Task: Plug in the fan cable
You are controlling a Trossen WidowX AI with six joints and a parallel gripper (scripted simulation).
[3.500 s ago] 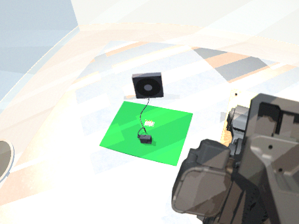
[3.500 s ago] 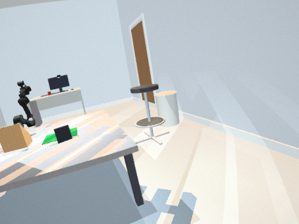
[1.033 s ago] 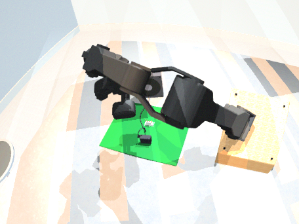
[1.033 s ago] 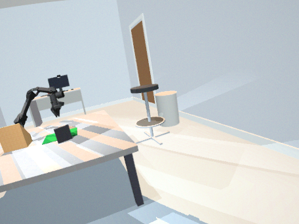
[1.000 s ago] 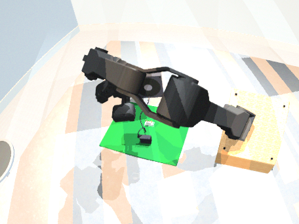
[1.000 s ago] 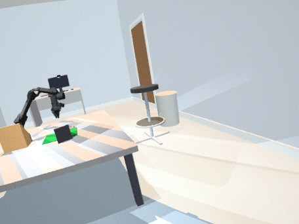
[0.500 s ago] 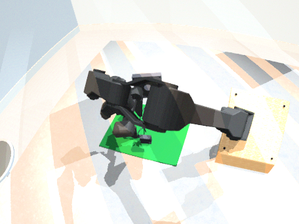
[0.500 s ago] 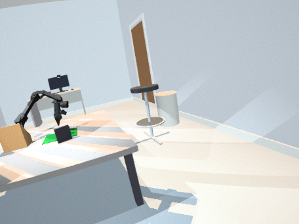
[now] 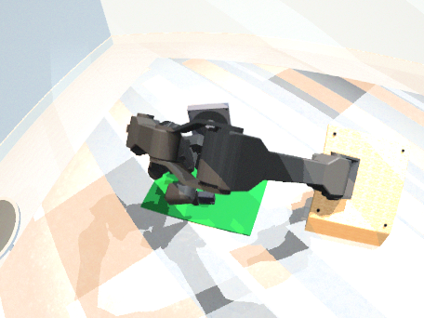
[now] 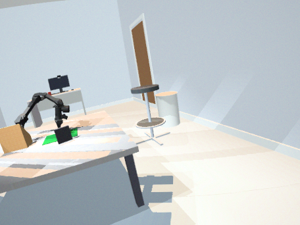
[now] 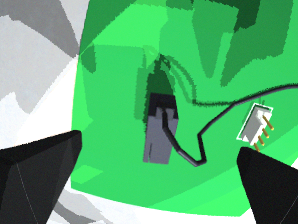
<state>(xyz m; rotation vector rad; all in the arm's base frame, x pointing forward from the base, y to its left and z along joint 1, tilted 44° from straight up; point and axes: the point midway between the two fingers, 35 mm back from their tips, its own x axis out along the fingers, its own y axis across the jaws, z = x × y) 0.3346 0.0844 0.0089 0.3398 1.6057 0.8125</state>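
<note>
The dark fan plug is 30 mm below my gripper tip and 10 mm behind it. Round my gripper tip: fan 220 mm to the right, 60 mm ahead, 10 mm above; then green board 70 mm below, 50 mm to the right, 10 mm ahead.
</note>
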